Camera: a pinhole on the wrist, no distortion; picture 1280 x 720 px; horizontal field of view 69.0 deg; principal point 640.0 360.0 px. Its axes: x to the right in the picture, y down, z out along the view. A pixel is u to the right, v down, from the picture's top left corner.
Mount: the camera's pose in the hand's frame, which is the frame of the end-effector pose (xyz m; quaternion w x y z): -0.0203 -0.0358 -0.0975 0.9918 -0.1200 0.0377 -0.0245
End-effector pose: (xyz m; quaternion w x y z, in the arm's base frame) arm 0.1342 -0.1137 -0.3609 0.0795 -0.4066 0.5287 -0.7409
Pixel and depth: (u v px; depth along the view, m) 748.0 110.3 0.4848
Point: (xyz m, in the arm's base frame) 0.3784 -0.4171 -0.2378
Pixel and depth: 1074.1 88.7 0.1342
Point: 0.1405 -0.1492 -0.2915
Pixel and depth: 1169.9 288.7 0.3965
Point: 0.1659 -0.4490 -0.2213
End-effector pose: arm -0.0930 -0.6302 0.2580 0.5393 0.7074 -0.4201 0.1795
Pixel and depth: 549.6 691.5 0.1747
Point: -0.1692 -0.6792 0.2638
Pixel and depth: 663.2 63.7 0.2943
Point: -0.0853 -0.8207 0.1536
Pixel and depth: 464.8 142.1 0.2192
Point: -0.1208 -0.7285 0.1605
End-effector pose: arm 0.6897 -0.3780 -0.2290 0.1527 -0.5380 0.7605 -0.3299
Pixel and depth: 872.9 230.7 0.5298
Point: 0.8746 -0.6582 -0.5293
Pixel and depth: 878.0 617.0 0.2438
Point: 0.6752 -0.4598 -0.3636
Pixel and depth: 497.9 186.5 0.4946
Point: 0.9548 -0.4623 -0.5343
